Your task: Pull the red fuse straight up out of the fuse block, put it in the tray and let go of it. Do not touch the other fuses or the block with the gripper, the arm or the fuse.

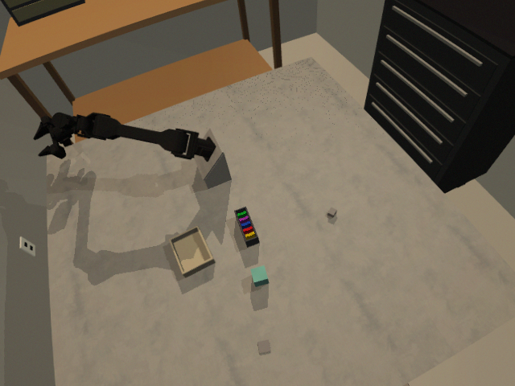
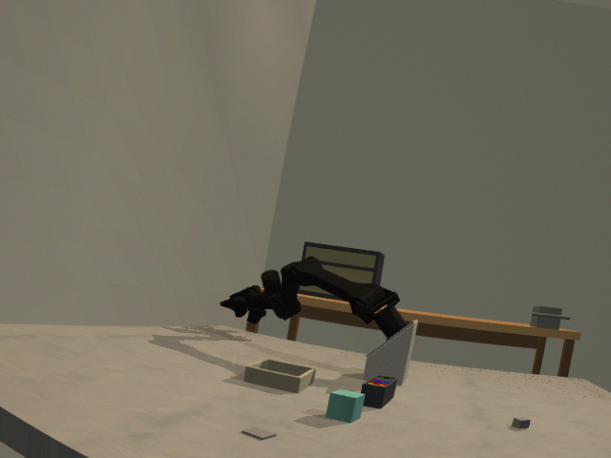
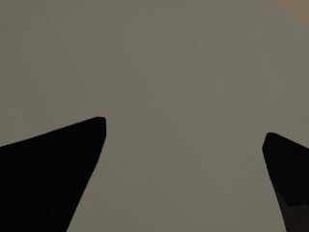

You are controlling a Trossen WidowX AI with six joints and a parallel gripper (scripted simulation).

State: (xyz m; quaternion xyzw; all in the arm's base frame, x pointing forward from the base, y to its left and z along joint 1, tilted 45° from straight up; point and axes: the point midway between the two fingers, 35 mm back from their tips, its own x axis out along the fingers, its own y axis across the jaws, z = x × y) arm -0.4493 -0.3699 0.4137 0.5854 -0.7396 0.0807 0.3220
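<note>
The red fuse lies 750 mm ahead of my gripper tip, 570 mm to the left of it and 70 mm below it. The rest, counted from my gripper tip: tan tray: 710 mm ahead, 390 mm to the left, 90 mm below; then purple fuse: 710 mm ahead, 580 mm to the left, 70 mm below; then green fuse: 690 mm ahead, 580 mm to the left, 70 mm below.
</note>
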